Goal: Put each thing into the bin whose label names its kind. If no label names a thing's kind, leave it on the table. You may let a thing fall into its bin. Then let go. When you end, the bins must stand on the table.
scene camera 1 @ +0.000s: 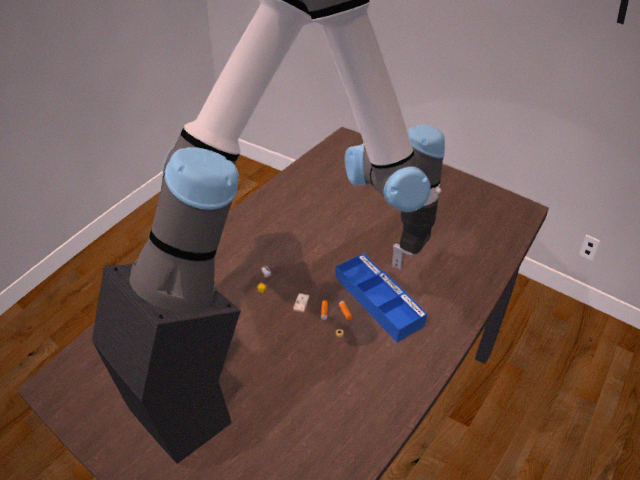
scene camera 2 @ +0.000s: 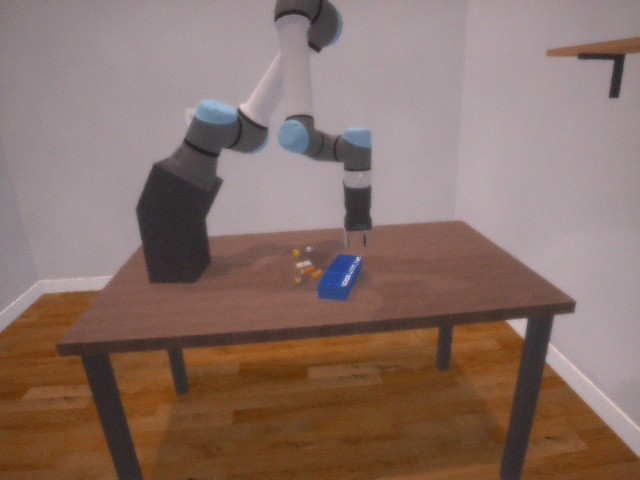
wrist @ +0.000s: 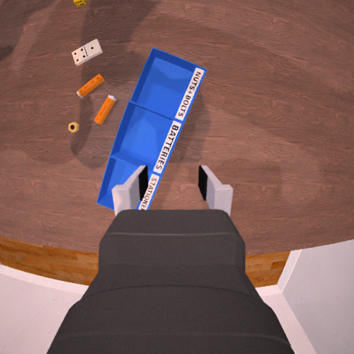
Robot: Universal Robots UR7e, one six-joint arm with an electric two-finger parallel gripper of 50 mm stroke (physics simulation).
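Places are measured from the arm's base along level axes (x ahead, y left, z up), in metres.
Pixels of known places: gripper, fingertip midpoint: (scene camera 1: 403, 259) (scene camera 2: 356, 246); arm's base, link origin: (scene camera 1: 170, 288) (scene camera 2: 191, 171).
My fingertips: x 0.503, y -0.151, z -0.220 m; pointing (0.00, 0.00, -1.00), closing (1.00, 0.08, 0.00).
For each thing: its middle in the pictures, then the offset to it from my fingertips. Level surfaces: height alone.
- brass nut, body centre: (scene camera 1: 339, 333) (scene camera 2: 297, 280) dx -0.181, dy +0.040, dz -0.120 m
- white domino, body centre: (scene camera 1: 301, 302) (scene camera 2: 303, 264) dx -0.163, dy +0.171, dz -0.121 m
- yellow die, body centre: (scene camera 1: 262, 288) (scene camera 2: 296, 252) dx -0.190, dy +0.274, dz -0.116 m
- white die, body centre: (scene camera 1: 266, 271) (scene camera 2: 309, 249) dx -0.141, dy +0.307, dz -0.119 m
- wooden table, surface height: dz -0.124 m
My gripper (scene camera 1: 402, 255) (scene camera 2: 356, 239) (wrist: 173, 175) is open and empty, above the table beside the label side of the blue bins (scene camera 1: 412, 331) (scene camera 2: 332, 292) (wrist: 143, 76). The joined bins stand on the table; their labels read NUTS+BOLTS, BATTERIES and STATIONE..., its end hidden by a finger. One orange battery (scene camera 1: 324, 308) (scene camera 2: 308, 269) (wrist: 90, 85) and another orange battery (scene camera 1: 345, 310) (scene camera 2: 316, 274) (wrist: 105, 110) lie beside the bins. A brass nut (scene camera 1: 336, 333) (scene camera 2: 297, 280) (wrist: 70, 127), a white domino (scene camera 1: 301, 302) (scene camera 2: 303, 264) (wrist: 87, 52), a yellow die (scene camera 1: 262, 287) (scene camera 2: 296, 252) (wrist: 80, 2) and a white die (scene camera 1: 266, 271) (scene camera 2: 309, 249) lie on the table.
The arm's dark pedestal (scene camera 1: 180, 372) (scene camera 2: 173, 227) stands at one end of the wooden table (scene camera 1: 289, 403) (scene camera 2: 439, 279) (wrist: 280, 125). A wall shelf (scene camera 2: 594, 48) is at the upper right in the second scene view, away from the arm.
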